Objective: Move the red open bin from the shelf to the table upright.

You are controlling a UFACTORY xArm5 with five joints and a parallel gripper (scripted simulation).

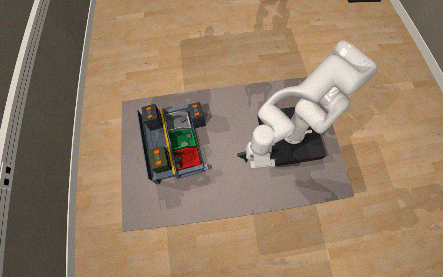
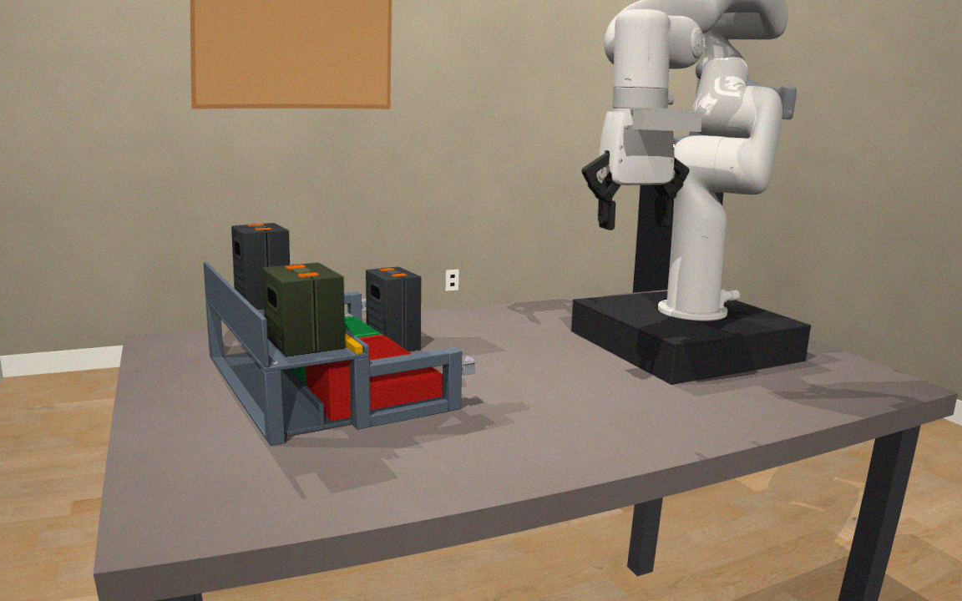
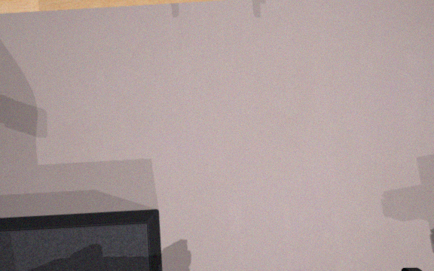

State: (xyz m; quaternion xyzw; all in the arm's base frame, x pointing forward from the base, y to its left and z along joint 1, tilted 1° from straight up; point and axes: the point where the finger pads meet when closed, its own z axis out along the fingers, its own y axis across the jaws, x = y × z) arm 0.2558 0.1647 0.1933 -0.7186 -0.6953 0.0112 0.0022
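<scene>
Now: the red open bin 350 mm ahead of my hand, 90 mm to the right of it and 220 mm below it. From my hand the other things lie so: olive box (450 mm ahead, 80 mm to the right, 110 mm below); then green bin (370 mm ahead, 200 mm to the right, 220 mm below); then grey disc (390 mm ahead, 60 mm to the right, 240 mm below).
</scene>
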